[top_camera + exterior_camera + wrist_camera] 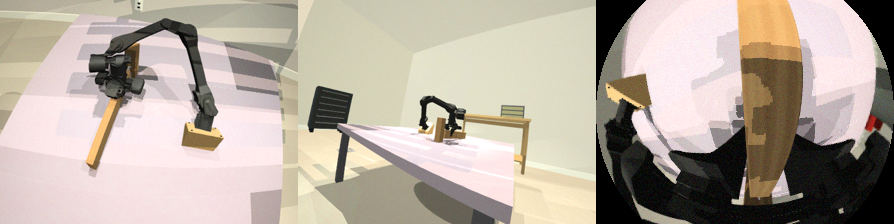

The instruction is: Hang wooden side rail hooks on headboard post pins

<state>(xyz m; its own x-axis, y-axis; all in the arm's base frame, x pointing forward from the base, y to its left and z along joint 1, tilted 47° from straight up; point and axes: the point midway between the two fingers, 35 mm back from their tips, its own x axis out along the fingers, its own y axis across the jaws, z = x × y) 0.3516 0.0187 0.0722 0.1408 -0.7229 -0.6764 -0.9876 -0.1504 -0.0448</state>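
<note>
Now: the headboard post 10 mm ahead of my gripper tip, 140 mm to the right of it and 40 mm above it.
</note>
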